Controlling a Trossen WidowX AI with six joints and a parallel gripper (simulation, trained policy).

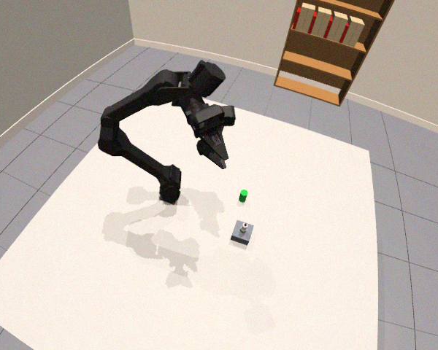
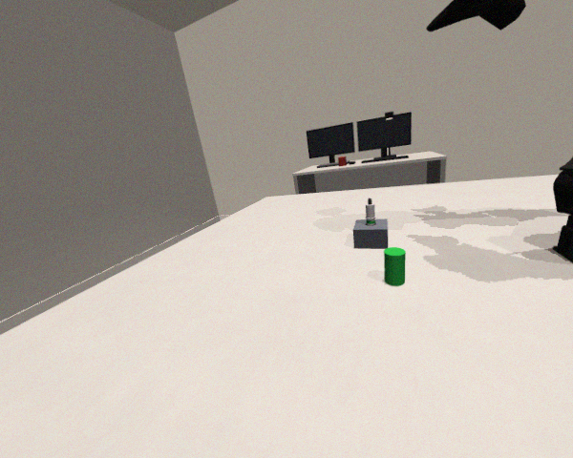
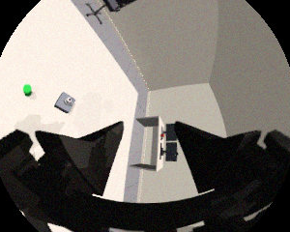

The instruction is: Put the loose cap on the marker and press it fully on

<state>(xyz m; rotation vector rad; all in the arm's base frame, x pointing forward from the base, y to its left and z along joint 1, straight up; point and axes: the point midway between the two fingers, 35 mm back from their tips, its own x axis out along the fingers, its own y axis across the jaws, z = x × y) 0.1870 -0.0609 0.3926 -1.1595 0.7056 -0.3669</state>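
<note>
My gripper tip is 6 cm short of the green cap, 17 cm to the right of it and 36 cm above it. Also, from my gripper tip: grey holder block (9 cm ahead, 3 cm to the left, 36 cm below).
</note>
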